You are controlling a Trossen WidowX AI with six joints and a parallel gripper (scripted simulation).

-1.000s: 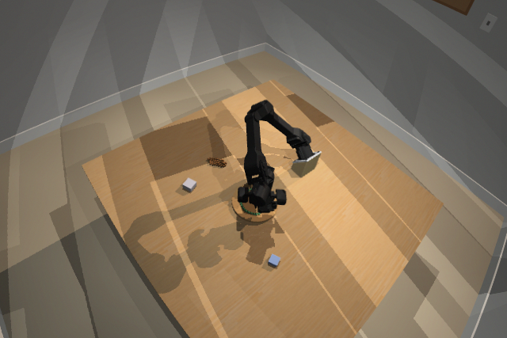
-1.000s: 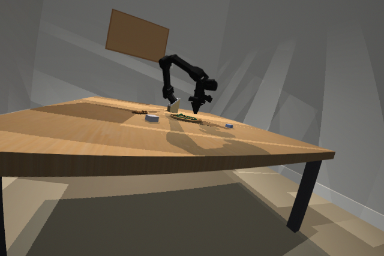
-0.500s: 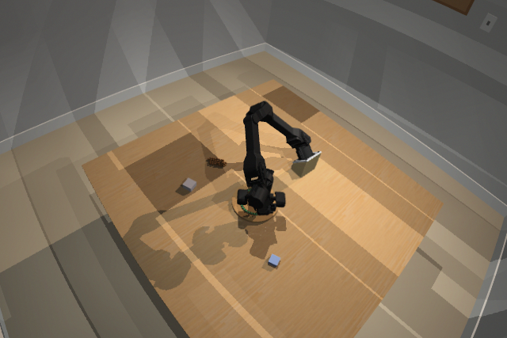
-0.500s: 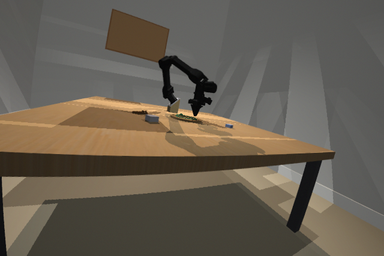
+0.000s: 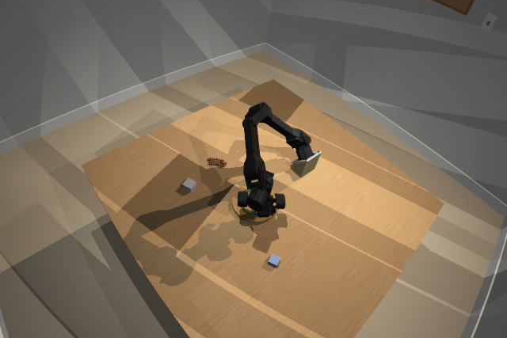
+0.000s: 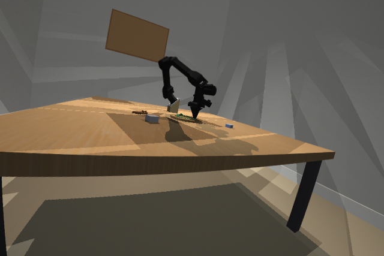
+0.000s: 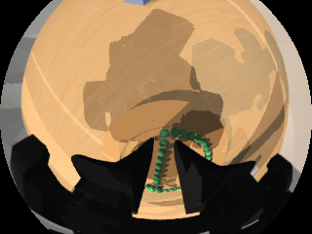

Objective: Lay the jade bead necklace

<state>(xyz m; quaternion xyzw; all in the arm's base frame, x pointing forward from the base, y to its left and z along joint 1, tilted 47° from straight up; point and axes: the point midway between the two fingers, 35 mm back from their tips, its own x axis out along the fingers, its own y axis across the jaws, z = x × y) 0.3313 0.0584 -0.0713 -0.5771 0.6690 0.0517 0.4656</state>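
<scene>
Now: the round wooden bead board 50 mm to the right of my gripper tip, 20 mm behind it and 10 mm below it. The rest, counted from my gripper tip: blue block (210 mm to the left, 80 mm ahead, 10 mm below); pale grey block (260 mm to the right, 190 mm ahead).
</scene>
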